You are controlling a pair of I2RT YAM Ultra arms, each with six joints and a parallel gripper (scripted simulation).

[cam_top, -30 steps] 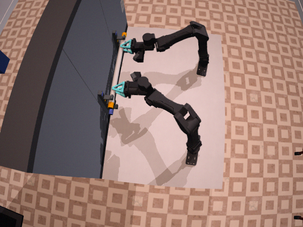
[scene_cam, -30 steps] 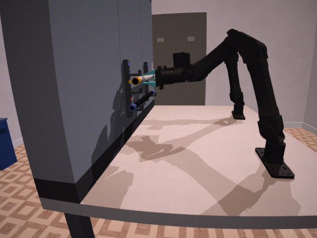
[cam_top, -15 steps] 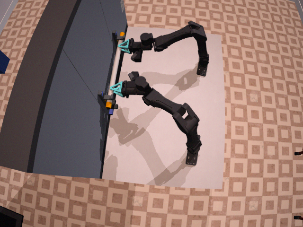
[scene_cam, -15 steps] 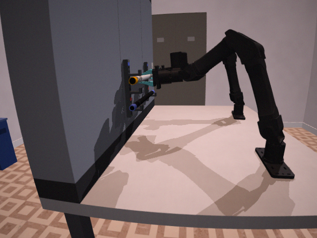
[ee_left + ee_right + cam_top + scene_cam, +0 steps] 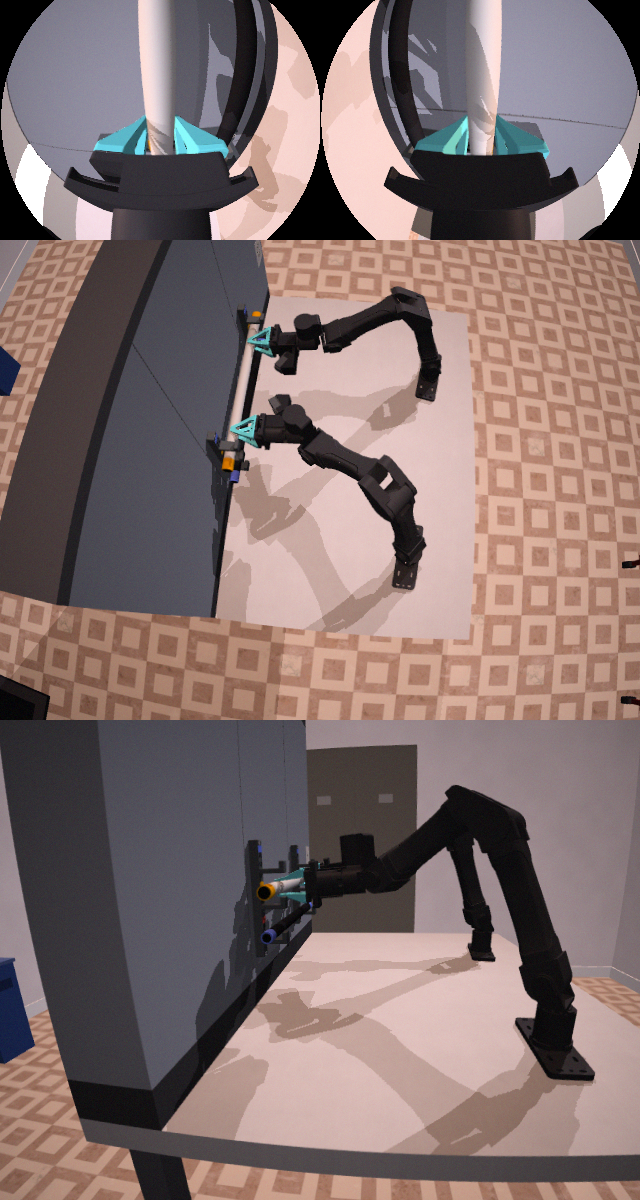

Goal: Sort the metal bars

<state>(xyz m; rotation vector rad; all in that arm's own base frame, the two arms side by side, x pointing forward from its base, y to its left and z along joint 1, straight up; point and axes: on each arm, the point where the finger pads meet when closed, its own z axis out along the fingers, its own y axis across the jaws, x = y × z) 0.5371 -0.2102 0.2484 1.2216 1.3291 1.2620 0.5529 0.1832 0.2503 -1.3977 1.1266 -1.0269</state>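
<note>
The dark metal bar is 15 cm to the left of my right hand, 9 cm below it and 2 cm behind it. Round my right hand: pale metal bar: 14 cm to the left, 1 cm behind; then tall grey wall panel: 20 cm to the left, 17 cm above, 8 cm ahead.
The pale metal bar lies 14 cm to the right of my left hand and 2 cm ahead of it. Round my left hand: dark metal bar 14 cm to the right, 9 cm below, 1 cm ahead; then tall grey wall panel 18 cm above, 11 cm ahead, 9 cm to the right.
</note>
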